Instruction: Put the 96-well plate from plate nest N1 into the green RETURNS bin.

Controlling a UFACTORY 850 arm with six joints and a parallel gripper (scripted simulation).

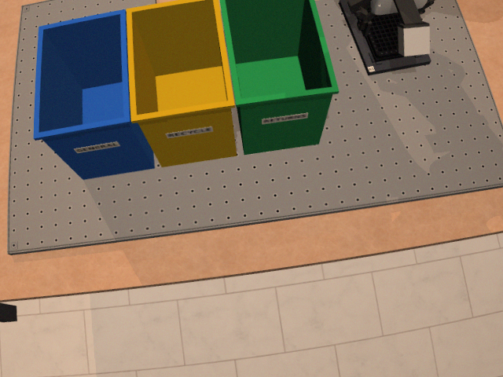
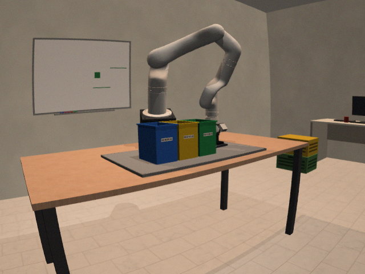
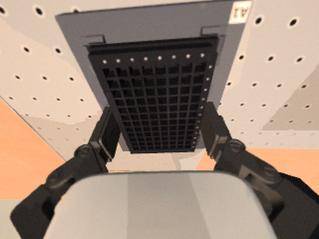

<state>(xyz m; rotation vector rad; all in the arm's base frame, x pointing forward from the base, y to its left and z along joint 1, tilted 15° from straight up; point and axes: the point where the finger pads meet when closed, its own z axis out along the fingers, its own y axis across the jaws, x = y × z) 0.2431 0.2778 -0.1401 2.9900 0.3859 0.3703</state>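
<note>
Now: hand 10 mm above the black 96-well plate. From my hand the other things lie so: yellow recycle bin (330 mm to the right, 170 mm ahead, 60 mm above); then dark plate nest N1 (20 mm below); then green returns bin (200 mm to the right, 150 mm ahead, 60 mm above).
</note>
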